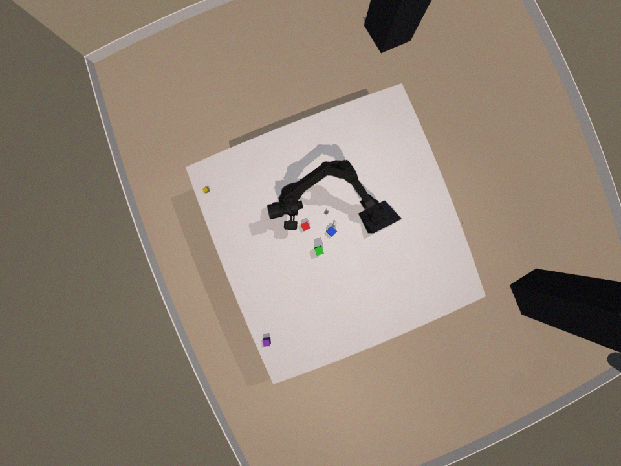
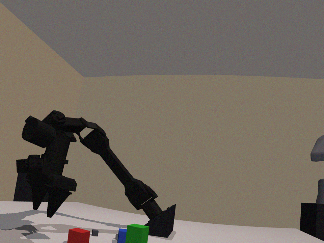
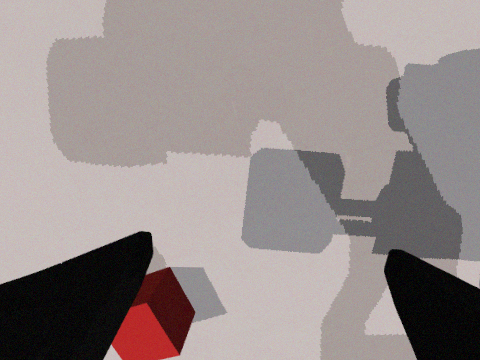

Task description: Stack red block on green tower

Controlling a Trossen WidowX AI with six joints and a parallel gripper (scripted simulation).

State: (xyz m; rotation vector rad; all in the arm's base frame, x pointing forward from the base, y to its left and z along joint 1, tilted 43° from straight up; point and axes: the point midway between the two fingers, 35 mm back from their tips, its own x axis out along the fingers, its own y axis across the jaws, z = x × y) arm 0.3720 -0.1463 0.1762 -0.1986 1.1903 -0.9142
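Right now my gripper tip is 30 mm past the red block, 100 mm to the right of it and 40 mm above it. The rest, counted from my gripper tip: yellow block (360 mm ahead, 320 mm to the right, 50 mm below); then blue block (140 mm behind, 180 mm to the left, 40 mm below); then small grey cube (160 mm behind, 80 mm to the left, 50 mm below).
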